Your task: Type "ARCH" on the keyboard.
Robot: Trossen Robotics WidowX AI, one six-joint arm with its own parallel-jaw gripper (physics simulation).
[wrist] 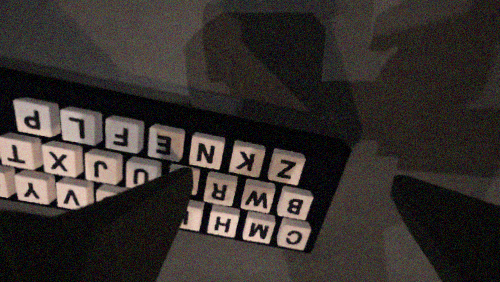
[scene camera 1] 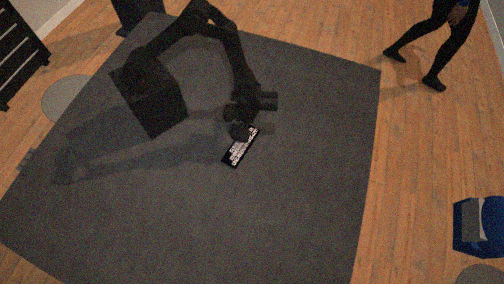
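Observation:
My gripper is visible in the pictures, the wrist view included. A black keyboard is visible in the pictures as well.

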